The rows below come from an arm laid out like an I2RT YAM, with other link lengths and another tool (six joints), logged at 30 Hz.
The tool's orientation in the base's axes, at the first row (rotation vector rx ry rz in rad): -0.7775 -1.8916 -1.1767
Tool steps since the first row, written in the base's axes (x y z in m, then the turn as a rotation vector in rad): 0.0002 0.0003 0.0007 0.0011 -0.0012 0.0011; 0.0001 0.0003 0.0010 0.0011 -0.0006 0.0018; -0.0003 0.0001 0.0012 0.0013 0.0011 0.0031; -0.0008 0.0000 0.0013 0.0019 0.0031 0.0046; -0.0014 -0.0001 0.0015 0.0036 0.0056 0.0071; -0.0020 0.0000 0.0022 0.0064 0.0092 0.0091; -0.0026 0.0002 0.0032 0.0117 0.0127 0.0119; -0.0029 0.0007 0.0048 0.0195 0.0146 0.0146; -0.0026 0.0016 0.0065 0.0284 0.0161 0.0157; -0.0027 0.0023 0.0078 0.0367 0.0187 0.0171; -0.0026 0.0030 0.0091 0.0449 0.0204 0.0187; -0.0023 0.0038 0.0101 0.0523 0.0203 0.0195
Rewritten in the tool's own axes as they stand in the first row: 0.0005 0.0006 0.0000 0.0002 0.0009 -0.0017; 0.0008 0.0006 0.0000 0.0009 0.0015 -0.0014; 0.0012 0.0003 -0.0002 0.0021 0.0029 -0.0002; 0.0015 -0.0001 -0.0001 0.0032 0.0048 0.0010; 0.0020 -0.0005 -0.0001 0.0047 0.0083 0.0021; 0.0029 -0.0006 -0.0001 0.0053 0.0128 0.0040; 0.0041 -0.0006 0.0000 0.0052 0.0197 0.0049; 0.0056 0.0001 0.0001 0.0036 0.0279 0.0037; 0.0070 0.0015 0.0004 0.0000 0.0362 0.0022; 0.0082 0.0022 0.0007 -0.0029 0.0445 0.0018; 0.0094 0.0032 0.0009 -0.0057 0.0524 0.0006; 0.0101 0.0042 0.0013 -0.0089 0.0587 -0.0018
